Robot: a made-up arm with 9 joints.
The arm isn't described. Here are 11 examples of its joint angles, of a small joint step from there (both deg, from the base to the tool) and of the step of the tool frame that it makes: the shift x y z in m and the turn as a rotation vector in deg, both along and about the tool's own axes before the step.
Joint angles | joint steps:
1: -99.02 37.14 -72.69 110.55 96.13 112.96 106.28 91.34 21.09 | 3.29 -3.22 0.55 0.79 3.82 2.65 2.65 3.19 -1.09
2: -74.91 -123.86 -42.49 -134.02 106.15 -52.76 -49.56 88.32 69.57 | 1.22 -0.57 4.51 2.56 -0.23 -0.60 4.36 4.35 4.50
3: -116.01 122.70 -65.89 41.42 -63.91 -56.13 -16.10 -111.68 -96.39 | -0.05 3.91 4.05 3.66 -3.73 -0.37 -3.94 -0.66 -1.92
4: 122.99 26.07 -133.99 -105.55 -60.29 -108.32 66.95 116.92 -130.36 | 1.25 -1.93 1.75 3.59 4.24 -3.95 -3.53 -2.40 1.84
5: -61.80 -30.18 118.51 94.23 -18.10 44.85 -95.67 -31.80 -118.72 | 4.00 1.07 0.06 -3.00 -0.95 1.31 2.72 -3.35 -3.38
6: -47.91 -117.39 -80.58 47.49 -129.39 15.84 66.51 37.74 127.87 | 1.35 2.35 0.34 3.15 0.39 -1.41 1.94 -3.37 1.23
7: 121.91 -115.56 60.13 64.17 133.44 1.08 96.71 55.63 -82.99 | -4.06 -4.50 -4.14 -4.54 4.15 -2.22 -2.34 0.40 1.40
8: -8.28 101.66 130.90 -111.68 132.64 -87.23 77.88 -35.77 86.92 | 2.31 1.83 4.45 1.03 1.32 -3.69 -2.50 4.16 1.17
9: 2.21 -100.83 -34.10 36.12 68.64 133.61 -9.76 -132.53 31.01 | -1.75 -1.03 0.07 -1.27 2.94 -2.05 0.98 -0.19 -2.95
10: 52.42 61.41 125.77 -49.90 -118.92 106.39 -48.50 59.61 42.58 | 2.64 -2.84 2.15 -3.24 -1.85 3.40 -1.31 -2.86 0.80
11: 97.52 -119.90 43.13 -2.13 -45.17 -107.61 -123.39 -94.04 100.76 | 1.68 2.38 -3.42 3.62 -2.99 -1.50 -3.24 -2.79 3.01
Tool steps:
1: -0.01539 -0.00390 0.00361 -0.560 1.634 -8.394
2: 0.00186 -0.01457 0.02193 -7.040 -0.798 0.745
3: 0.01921 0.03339 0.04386 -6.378 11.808 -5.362
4: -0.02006 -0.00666 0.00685 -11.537 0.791 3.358
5: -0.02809 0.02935 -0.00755 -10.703 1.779 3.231
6: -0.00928 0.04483 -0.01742 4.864 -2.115 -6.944
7: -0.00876 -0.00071 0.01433 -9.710 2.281 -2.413
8: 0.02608 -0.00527 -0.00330 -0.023 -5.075 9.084
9: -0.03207 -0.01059 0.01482 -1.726 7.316 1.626
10: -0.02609 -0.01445 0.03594 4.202 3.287 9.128
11: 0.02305 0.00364 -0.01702 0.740 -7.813 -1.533
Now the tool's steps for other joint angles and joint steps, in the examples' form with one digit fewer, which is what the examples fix.
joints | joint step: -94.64 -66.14 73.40 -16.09 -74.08 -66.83 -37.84 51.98 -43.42 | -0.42 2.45 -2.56 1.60 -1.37 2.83 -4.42 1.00 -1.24
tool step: 0.0021 -0.0142 -0.0066 -1.06 0.25 -0.22
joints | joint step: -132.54 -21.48 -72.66 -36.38 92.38 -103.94 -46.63 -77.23 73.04 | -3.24 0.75 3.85 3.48 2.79 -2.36 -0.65 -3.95 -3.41
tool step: -0.0188 -0.0140 0.0138 0.63 0.96 -3.68
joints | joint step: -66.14 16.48 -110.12 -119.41 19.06 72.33 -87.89 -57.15 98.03 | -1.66 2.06 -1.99 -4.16 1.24 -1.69 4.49 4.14 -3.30
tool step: 0.0672 -0.0724 -0.0290 -11.05 -3.61 -5.26
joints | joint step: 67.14 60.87 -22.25 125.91 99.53 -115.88 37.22 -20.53 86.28 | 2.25 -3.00 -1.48 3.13 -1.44 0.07 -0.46 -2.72 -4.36
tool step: -0.0138 0.0409 -0.0003 4.13 5.64 -2.40
